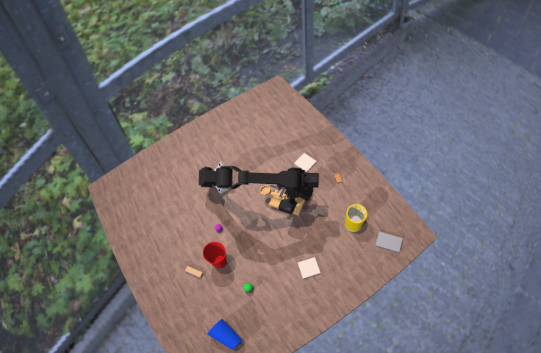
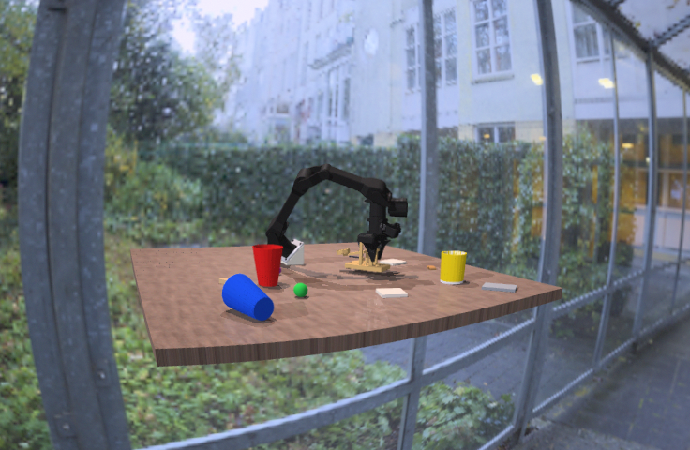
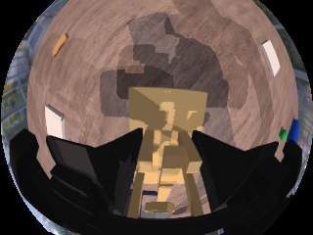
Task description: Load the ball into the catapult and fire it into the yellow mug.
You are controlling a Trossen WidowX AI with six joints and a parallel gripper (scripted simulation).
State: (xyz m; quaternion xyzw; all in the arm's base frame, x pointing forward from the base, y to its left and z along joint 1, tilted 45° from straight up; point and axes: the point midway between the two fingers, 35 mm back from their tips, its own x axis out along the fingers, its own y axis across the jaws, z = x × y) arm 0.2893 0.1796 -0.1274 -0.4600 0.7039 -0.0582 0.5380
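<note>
Now: the purple ball 34 cm to the right of my gripper tip, 8 cm behind it and 3 cm below it. Round my gripper tip: wooden catapult (6 cm behind, 3 cm to the right, 2 cm above); red cup (41 cm to the right, 6 cm ahead, 2 cm below); yellow mug (22 cm ahead, 18 cm to the left, 2 cm below).
</note>
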